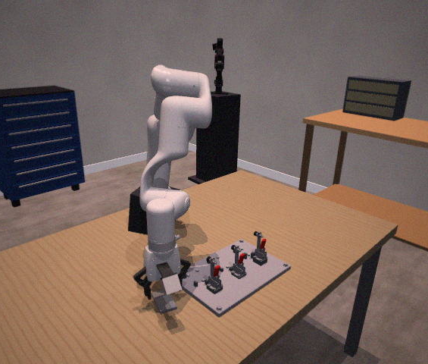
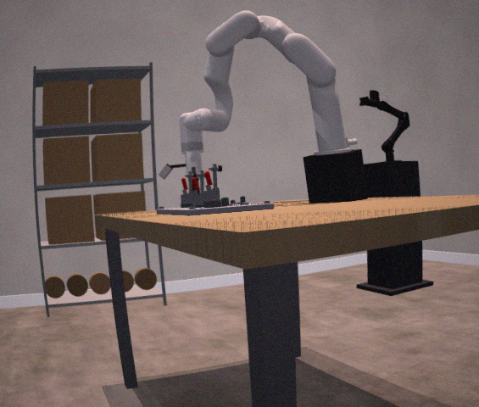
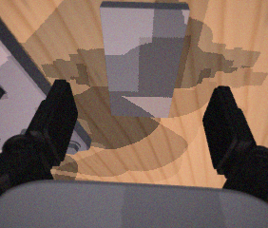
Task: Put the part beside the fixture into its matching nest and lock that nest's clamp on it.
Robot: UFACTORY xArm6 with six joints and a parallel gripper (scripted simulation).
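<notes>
Now: hand 40 mm above the grey block part. Round my hand: grey fixture plate 250 mm to the left, 40 mm below, 30 mm ahead.
</notes>
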